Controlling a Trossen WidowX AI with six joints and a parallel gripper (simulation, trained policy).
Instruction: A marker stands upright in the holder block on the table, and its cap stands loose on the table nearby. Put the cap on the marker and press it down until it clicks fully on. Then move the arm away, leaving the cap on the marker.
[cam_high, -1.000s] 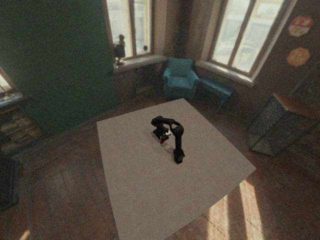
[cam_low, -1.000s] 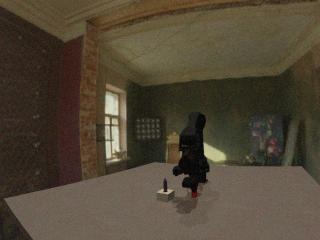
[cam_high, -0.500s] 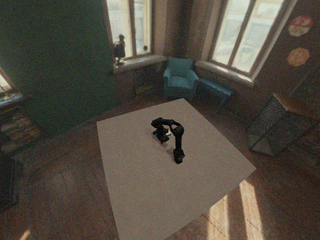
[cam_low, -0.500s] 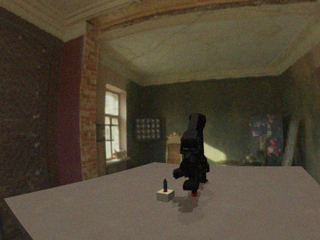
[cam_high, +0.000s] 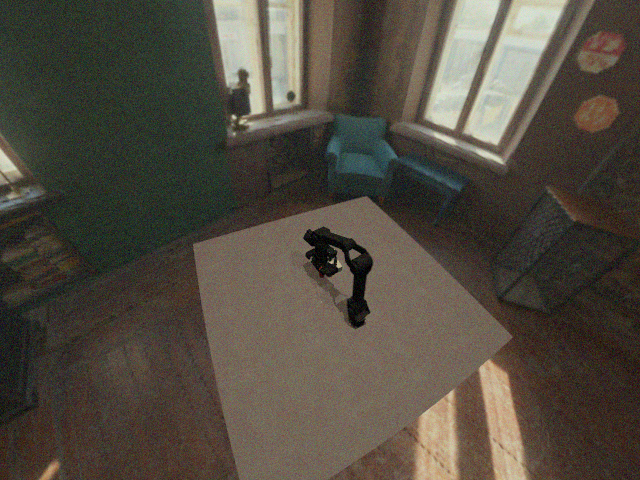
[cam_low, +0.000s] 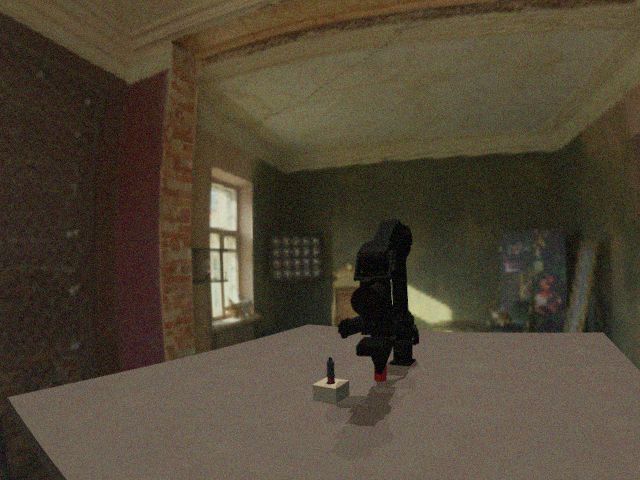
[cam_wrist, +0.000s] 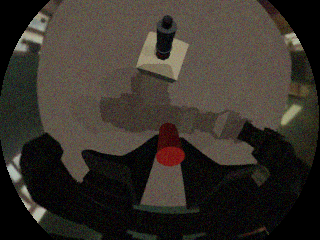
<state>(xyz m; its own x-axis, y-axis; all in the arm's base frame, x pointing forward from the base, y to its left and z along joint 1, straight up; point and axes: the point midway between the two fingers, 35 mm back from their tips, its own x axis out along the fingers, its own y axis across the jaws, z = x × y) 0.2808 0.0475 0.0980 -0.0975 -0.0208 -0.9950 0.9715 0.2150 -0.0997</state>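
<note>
Now: gripper tip 40 mm short of the holder block, 100 mm to the left of it and 50 mm above it. The rest, counted from my gripper tip: red cap (10 mm above).
</note>
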